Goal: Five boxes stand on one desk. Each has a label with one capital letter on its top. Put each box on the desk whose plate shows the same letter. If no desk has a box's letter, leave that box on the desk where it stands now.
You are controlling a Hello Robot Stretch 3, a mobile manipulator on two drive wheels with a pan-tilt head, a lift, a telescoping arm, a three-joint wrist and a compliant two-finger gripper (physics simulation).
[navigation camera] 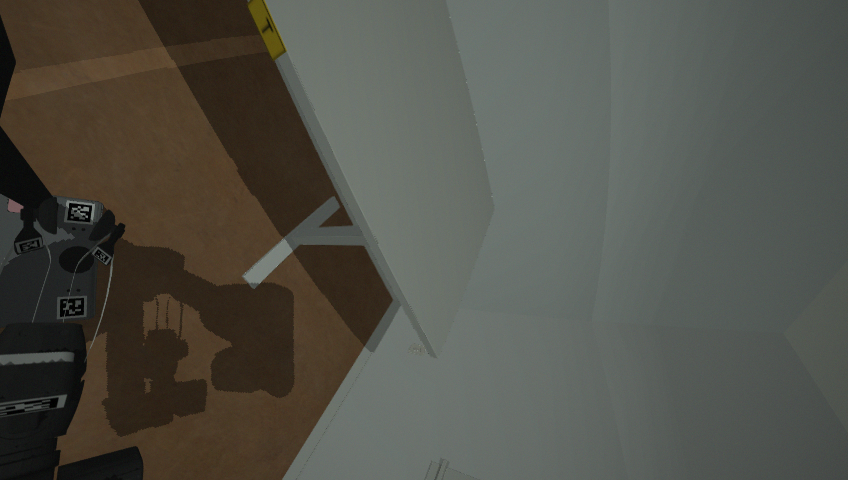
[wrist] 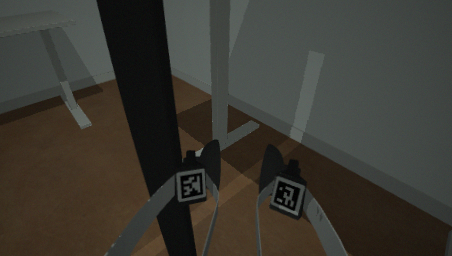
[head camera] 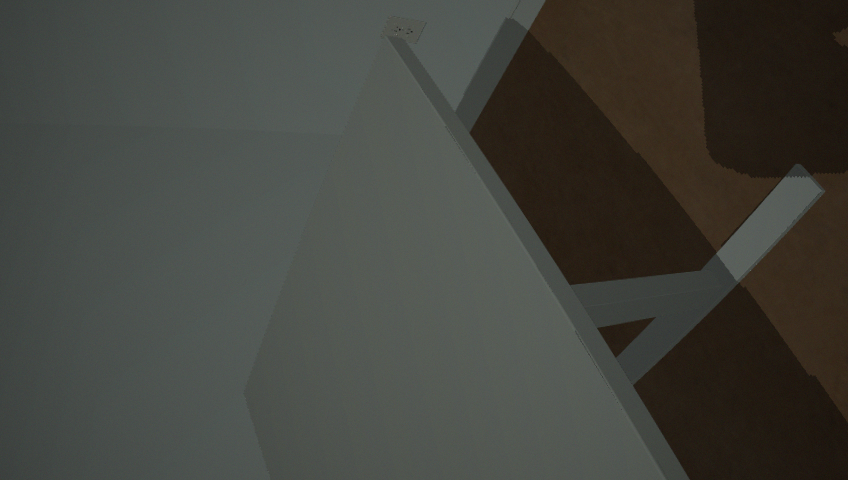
Labels:
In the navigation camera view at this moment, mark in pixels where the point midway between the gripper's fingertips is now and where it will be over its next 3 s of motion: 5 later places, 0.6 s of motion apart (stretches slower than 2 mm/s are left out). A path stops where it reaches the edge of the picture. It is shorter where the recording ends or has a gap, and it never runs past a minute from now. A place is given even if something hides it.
My gripper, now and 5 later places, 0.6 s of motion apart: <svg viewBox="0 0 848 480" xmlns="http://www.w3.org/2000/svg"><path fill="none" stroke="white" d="M83 205L100 211L129 227L141 238L145 244L156 268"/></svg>

